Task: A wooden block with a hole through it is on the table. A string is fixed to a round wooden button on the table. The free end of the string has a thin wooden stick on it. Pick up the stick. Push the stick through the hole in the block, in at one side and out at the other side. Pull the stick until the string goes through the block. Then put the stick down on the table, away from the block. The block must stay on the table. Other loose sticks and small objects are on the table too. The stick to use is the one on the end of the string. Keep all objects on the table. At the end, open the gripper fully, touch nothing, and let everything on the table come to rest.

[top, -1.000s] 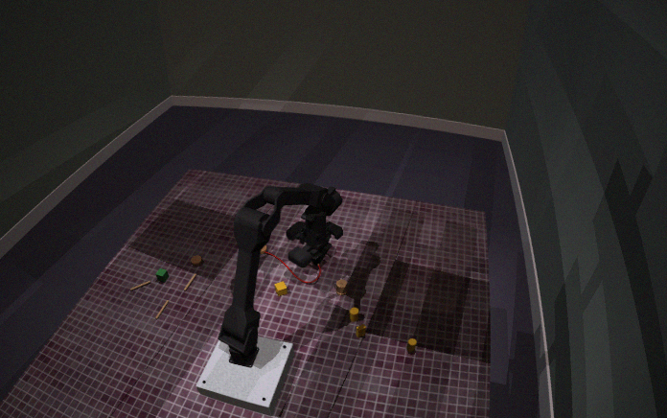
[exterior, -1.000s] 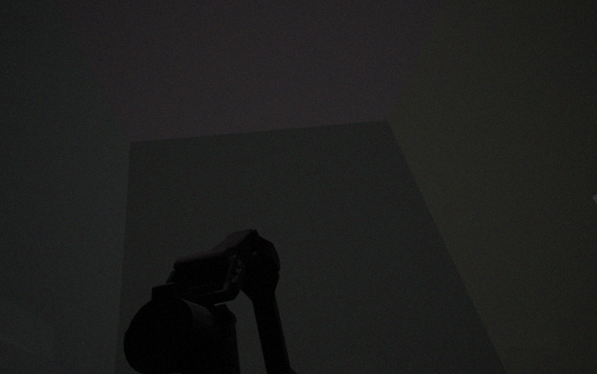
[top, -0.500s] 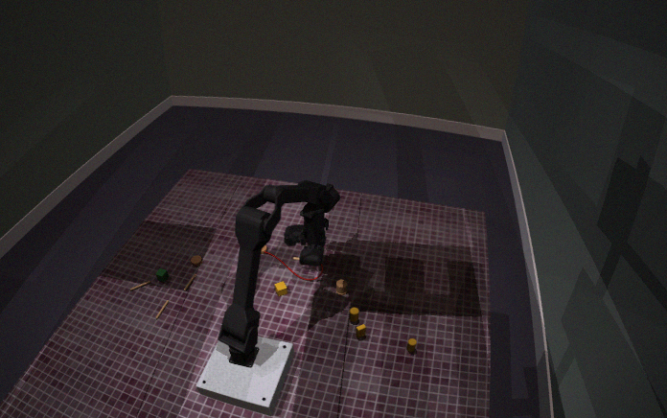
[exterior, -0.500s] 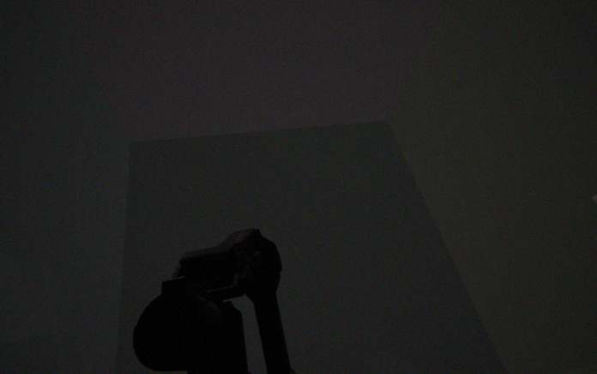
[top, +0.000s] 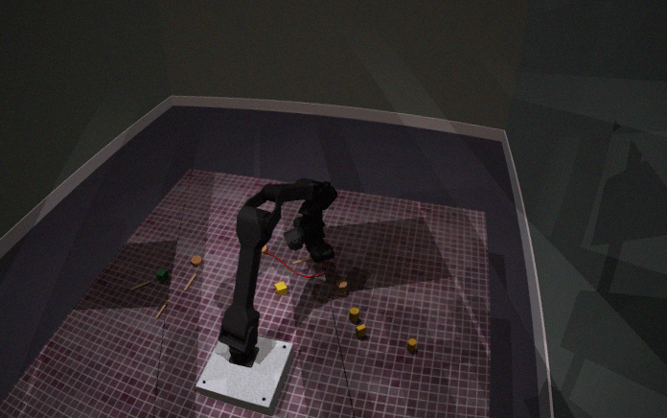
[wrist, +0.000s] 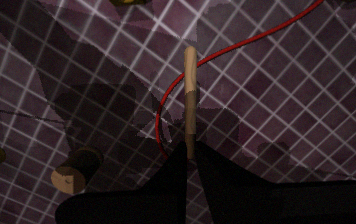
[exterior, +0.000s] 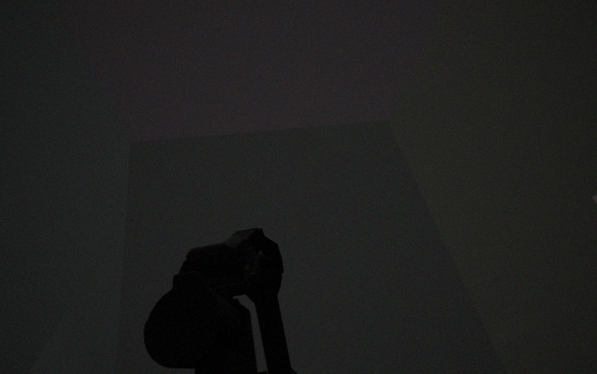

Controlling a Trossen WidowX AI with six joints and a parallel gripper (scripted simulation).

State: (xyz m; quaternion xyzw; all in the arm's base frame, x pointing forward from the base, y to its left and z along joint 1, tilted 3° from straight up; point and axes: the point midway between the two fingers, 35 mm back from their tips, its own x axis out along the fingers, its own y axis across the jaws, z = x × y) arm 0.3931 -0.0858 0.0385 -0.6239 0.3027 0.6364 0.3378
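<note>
The yellow wooden block is 110 mm behind my gripper tip, 70 mm to the left of it and 40 mm below it. Round my gripper tip: round wooden button (200 mm to the left, 50 mm below, 50 mm ahead); then thin wooden stick (10 mm to the left, 10 mm behind); then wooden cylinder (100 mm to the right, 70 mm behind, 40 mm below).
</note>
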